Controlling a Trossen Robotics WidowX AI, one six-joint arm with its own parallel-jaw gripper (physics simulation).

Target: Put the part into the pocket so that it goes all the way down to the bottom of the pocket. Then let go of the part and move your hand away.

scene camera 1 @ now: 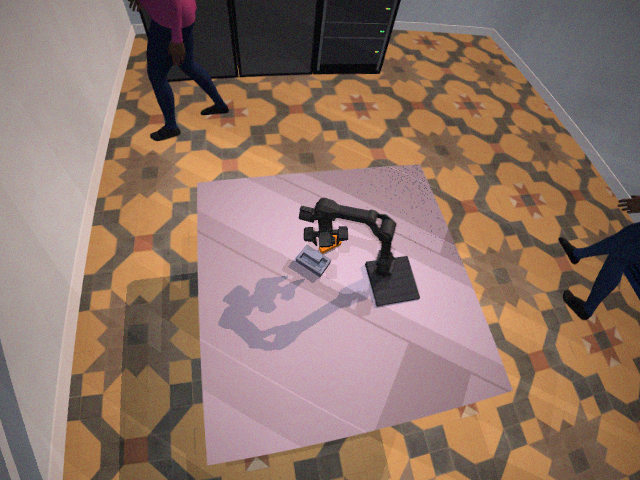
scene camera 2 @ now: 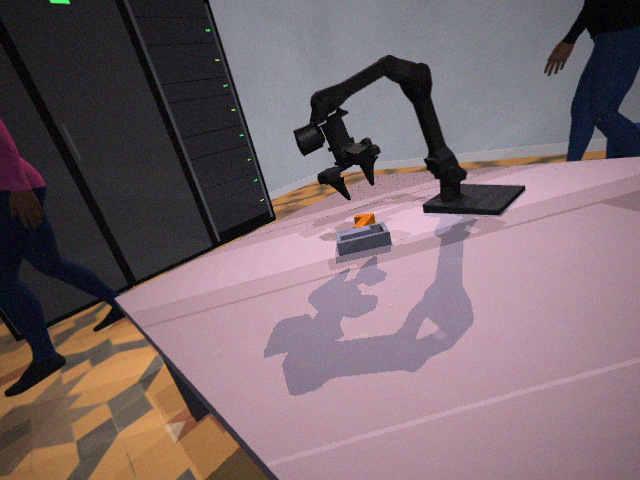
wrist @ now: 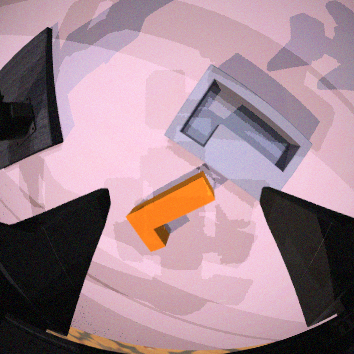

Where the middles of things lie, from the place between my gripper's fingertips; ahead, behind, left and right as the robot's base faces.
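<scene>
Grey pocket block point(scene camera 2: 371, 236), from my hand: 1 cm to the left, 6 cm ahead, 11 cm below. Orange L-shaped block point(wrist: 147, 218), from my hand: 6 cm to the right, 5 cm behind, 12 cm below.
</scene>
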